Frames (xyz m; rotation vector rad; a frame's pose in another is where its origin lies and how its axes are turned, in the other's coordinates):
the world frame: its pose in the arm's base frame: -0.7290 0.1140 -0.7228 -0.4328 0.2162 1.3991
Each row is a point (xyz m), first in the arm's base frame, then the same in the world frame.
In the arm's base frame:
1: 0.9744 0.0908 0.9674
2: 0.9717 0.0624 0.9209
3: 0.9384 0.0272 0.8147
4: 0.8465 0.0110 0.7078
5: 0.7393 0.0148 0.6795
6: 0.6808 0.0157 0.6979
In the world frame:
1: -0.4054 -1.9519 1.3359
2: -0.4130 -1.9447 1.2824
3: -0.4082 -1.8983 1.1754
4: -0.3959 -1.7923 1.0818
5: -0.3992 -1.6821 1.0692
6: -0.4155 -1.6278 1.0924

